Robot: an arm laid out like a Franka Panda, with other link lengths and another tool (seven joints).
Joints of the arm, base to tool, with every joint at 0 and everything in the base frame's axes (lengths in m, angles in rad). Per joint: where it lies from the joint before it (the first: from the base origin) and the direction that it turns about. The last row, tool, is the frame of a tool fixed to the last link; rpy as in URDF.
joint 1: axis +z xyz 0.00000 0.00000 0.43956
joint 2: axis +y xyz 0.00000 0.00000 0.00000
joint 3: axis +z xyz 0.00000 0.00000 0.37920
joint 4: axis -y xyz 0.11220 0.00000 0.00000
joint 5: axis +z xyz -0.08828 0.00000 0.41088
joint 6: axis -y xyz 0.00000 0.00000 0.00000
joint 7: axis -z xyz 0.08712 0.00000 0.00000
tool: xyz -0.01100 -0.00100 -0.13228 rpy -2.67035 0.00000 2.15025
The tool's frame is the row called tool.
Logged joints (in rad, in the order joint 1, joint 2, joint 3, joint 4, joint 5, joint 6, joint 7), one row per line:
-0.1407, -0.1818, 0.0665, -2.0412, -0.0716, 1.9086, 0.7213
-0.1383, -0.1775, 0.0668, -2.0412, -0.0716, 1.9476, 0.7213
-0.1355, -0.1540, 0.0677, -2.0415, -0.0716, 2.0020, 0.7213
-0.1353, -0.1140, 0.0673, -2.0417, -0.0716, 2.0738, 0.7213
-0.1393, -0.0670, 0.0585, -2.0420, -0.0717, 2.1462, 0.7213
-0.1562, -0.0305, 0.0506, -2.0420, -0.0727, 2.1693, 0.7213
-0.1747, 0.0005, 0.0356, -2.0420, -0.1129, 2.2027, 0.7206
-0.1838, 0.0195, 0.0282, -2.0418, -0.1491, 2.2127, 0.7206
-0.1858, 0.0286, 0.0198, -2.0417, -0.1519, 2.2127, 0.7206
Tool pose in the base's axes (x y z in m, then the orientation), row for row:
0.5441, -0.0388, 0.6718, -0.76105, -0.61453, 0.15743, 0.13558
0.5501, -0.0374, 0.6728, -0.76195, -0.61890, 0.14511, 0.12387
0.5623, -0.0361, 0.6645, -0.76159, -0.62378, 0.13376, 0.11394
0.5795, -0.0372, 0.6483, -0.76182, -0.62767, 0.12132, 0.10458
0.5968, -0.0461, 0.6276, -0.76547, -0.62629, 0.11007, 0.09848
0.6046, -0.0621, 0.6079, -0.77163, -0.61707, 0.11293, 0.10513
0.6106, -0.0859, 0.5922, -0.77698, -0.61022, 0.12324, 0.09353
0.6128, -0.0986, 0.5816, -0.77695, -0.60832, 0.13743, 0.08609
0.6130, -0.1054, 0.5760, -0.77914, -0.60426, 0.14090, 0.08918
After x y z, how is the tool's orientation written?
As a quaternion, x y z w.
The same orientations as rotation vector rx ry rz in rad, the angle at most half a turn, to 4 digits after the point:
-2.2042, -1.7799, 0.4560
-2.2216, -1.8045, 0.4231
-2.2332, -1.8291, 0.3922
-2.2460, -1.8505, 0.3577
-2.2648, -1.8530, 0.3257
-2.2742, -1.8187, 0.3328
-2.3055, -1.8107, 0.3657
-2.3155, -1.8130, 0.4096
-2.3178, -1.7976, 0.4192

